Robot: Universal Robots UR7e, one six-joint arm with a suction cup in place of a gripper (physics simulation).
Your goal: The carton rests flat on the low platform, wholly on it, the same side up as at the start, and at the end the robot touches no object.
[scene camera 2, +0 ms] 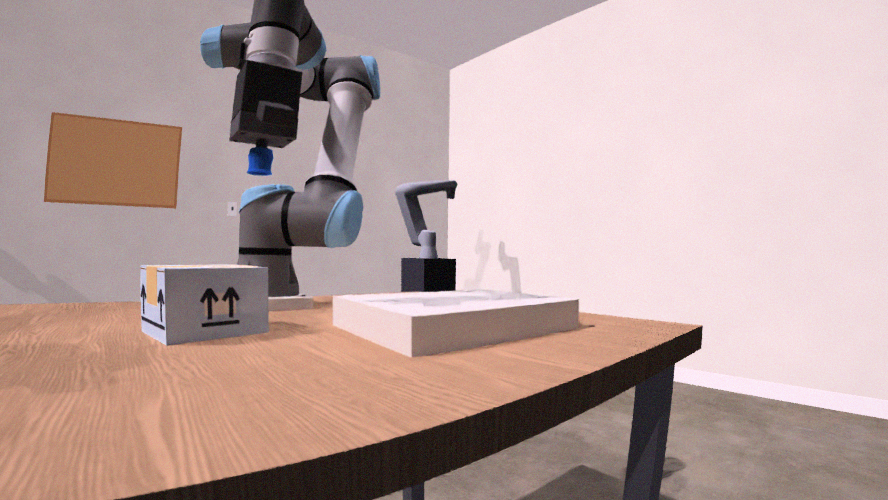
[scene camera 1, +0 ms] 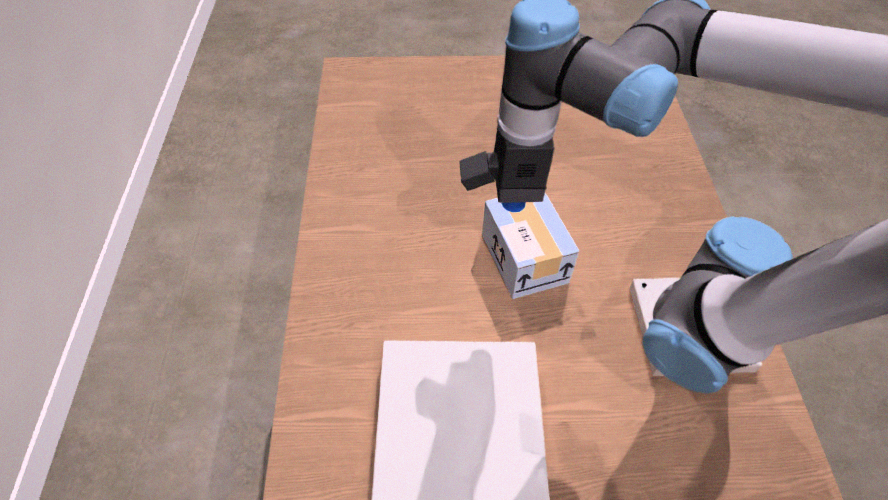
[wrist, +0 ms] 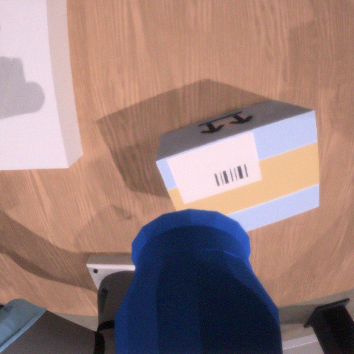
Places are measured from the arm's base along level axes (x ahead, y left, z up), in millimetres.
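Pixels of known places: hand, tool point: (scene camera 2: pixel 259 173) (scene camera 1: pixel 513 203).
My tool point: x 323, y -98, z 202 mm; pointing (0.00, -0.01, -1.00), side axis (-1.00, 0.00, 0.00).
Note:
Behind a point stands the place of what it marks.
The carton (scene camera 1: pixel 542 248) {x 259, y -113, z 70 mm} (scene camera 2: pixel 214 304) {x 327, y -158, z 22 mm} (wrist: pixel 290 165) stands upright on the table, with light blue sides, a tan tape strip and a barcode label on top, and its side arrows pointing up. The low white platform (scene camera 1: pixel 459 422) {x 411, y 166, z 22 mm} (scene camera 2: pixel 494 329) {x 530, y 156, z -5 mm} (wrist: pixel 30 135) lies flat on the table, apart from the carton. My gripper, a blue suction cup (scene camera 1: pixel 513 206) (scene camera 2: pixel 260 173) (wrist: pixel 190 220), is open and holds nothing. It hangs well above the carton's height in the second scene view, with a wide gap. In the wrist view the cup hides part of the carton's near edge.
The wooden table (scene camera 1: pixel 354 248) {x 587, y -196, z -25 mm} (scene camera 2: pixel 186 397) {x 554, y -217, z -25 mm} (wrist: pixel 175 45) carries the arm's white base plate (scene camera 1: pixel 643 298) {x 81, y -53, z 1 mm} (scene camera 2: pixel 292 303) {x 90, y 34, z -12 mm} (wrist: pixel 112 265) on the far side from the wall. A small grey arm on a black block (scene camera 2: pixel 428 274) stands behind the table. A brown board (scene camera 2: pixel 113 160) hangs on the wall.

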